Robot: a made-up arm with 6 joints.
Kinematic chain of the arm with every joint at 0, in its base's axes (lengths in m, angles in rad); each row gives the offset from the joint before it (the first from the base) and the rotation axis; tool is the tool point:
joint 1: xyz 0 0 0.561 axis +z
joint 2: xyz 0 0 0 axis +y
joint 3: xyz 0 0 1.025 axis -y
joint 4: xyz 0 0 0 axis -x
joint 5: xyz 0.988 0 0 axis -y
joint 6: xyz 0 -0.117 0 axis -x
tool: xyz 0 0 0
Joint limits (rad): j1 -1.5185..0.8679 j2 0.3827..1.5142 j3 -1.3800..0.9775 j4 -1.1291..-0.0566 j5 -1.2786..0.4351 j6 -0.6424..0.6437
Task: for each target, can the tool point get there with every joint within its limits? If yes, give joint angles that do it. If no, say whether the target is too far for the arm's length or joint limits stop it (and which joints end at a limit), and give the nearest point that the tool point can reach.
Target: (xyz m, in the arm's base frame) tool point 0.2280 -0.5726 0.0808
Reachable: yes | joints -1.0176 1.1062 -0.7346 -0.4188 -1.0217 0.4722
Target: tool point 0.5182 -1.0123 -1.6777
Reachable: no: too far | nearest point 0.4890 -0.9553 -0.3735 | short by 1.306 m
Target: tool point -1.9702 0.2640 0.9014
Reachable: no: joint limits stop it (at a limit: joint 1, joint 2, joint 3) | nearest point -0.1030 -0.1652 0.5487 | short by 1.948 m
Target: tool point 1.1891 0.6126 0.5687
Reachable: yes | joints 0.5449 0.7370 -0.0515 -0.6596 -0.2296 -0.4961
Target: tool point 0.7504 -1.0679 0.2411
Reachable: yes | joints -0.8718 0.9890 -0.0845 -0.2694 -0.7564 0.0506
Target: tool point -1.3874 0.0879 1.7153
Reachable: no: joint limits stop it (at a limit: joint 1, joint 2, joint 3) | nearest point -0.1001 -0.1558 0.5505 | short by 1.753 m
